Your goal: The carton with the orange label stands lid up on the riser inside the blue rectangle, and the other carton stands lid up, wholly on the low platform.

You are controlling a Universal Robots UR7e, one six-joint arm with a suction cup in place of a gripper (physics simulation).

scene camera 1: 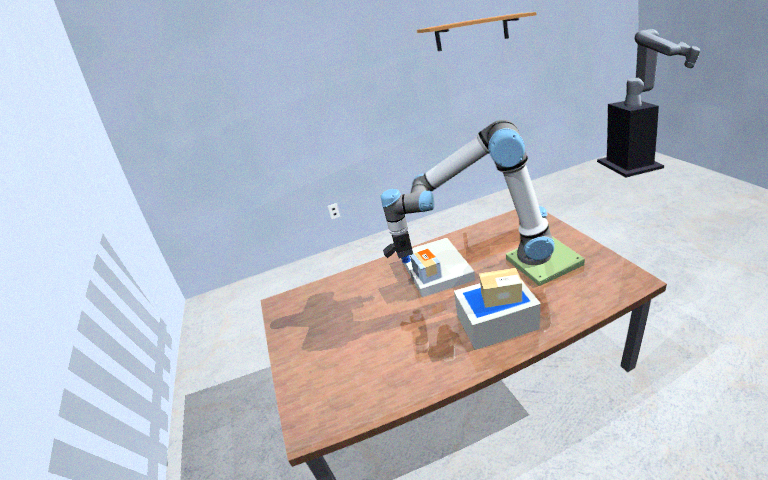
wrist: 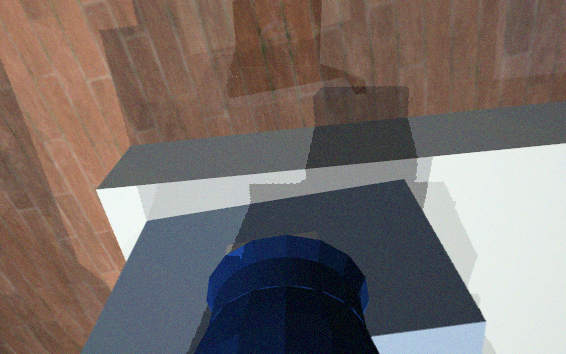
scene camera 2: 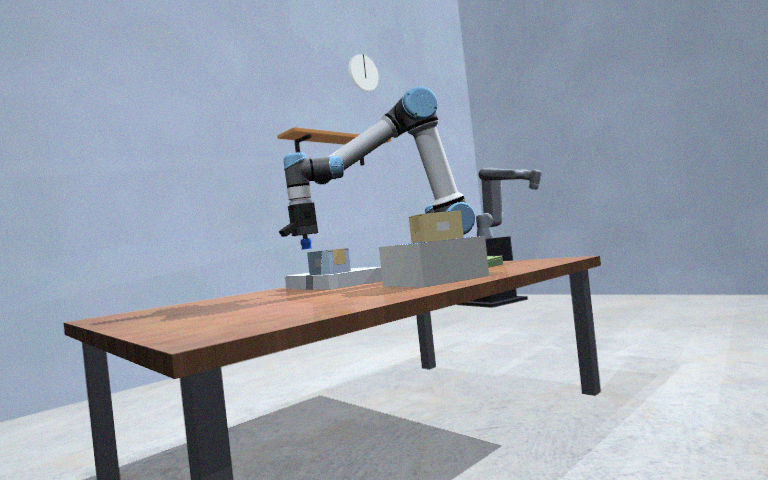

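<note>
The blue-grey carton (scene camera 1: 426, 273) (scene camera 2: 331, 262) (wrist: 425, 285) has its orange label and a tape strip on its upper face. It stands on the low white platform (scene camera 1: 455, 262) (scene camera 2: 362, 276) (wrist: 520, 225), near the platform's edge. My suction cup (scene camera 1: 406, 259) (scene camera 2: 305, 243) (wrist: 287, 265) hangs close beside the carton at about the height of its top and holds nothing; in scene camera 2 it shows apart from the carton. The other carton (scene camera 1: 501, 289) (scene camera 2: 436, 228), tan with a white label on top, stands upright on the riser (scene camera 1: 502, 329) (scene camera 2: 433, 263), over part of the blue rectangle (scene camera 1: 474, 302).
The arm stands on a green base plate (scene camera 1: 566, 264) at the back right of the wooden table (scene camera 1: 351, 390) (scene camera 2: 271, 322). The riser stands between the low platform and the table's front edge. A wall shelf (scene camera 1: 475, 22) hangs behind, and a second robot stands on a black pedestal (scene camera 1: 631, 135).
</note>
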